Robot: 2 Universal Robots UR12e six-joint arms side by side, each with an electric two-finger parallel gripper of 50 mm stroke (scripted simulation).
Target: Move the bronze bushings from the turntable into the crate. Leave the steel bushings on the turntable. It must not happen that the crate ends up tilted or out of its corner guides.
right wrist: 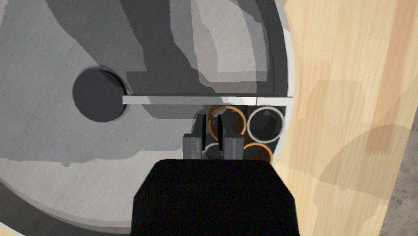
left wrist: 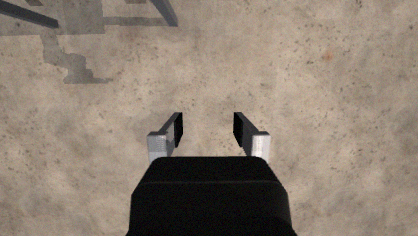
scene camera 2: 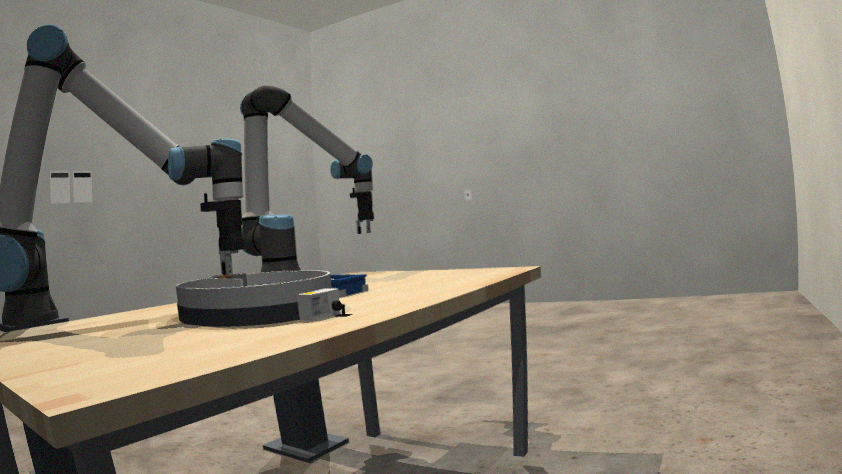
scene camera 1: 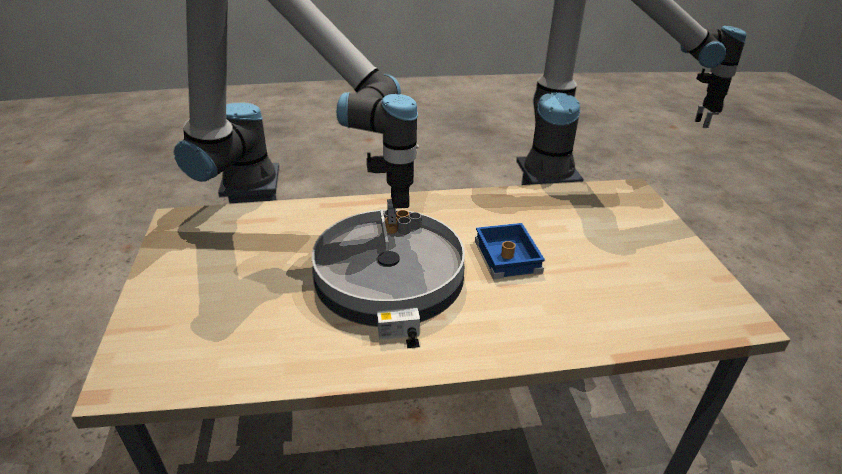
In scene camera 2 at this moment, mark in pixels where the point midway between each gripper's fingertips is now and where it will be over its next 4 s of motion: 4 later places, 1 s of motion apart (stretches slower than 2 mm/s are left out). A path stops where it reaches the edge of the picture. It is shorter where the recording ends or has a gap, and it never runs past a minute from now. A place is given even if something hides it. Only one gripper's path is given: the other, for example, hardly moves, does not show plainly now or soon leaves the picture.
My right gripper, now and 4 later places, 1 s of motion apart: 227,274; 228,282; 226,259; 231,258; 278,253
